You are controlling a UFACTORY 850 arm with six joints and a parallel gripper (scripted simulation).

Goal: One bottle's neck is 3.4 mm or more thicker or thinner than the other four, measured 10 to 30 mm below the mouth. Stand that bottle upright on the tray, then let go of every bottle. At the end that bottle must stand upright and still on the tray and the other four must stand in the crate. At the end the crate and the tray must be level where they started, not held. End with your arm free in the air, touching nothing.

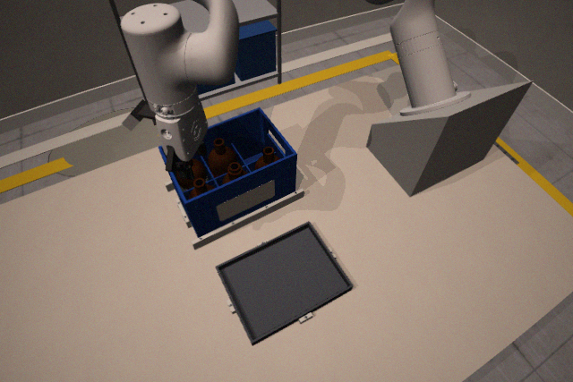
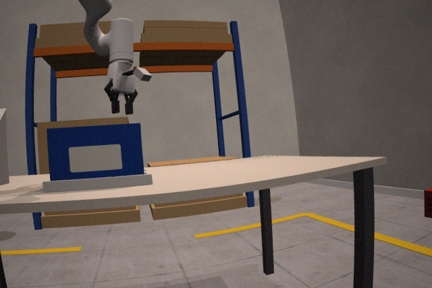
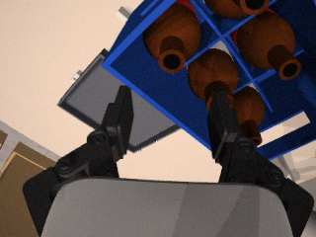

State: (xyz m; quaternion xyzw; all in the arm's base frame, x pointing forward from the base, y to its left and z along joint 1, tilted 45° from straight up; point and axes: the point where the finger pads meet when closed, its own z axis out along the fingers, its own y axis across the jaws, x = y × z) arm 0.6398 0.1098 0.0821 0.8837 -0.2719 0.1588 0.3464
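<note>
The crate lies 8 cm behind my hand, 6 cm to the right of it and 16 cm below it. Round my hand: brown bottle (9 cm behind, 2 cm to the right, 15 cm below); dark grey tray (11 cm behind, 22 cm to the left, 23 cm below).
</note>
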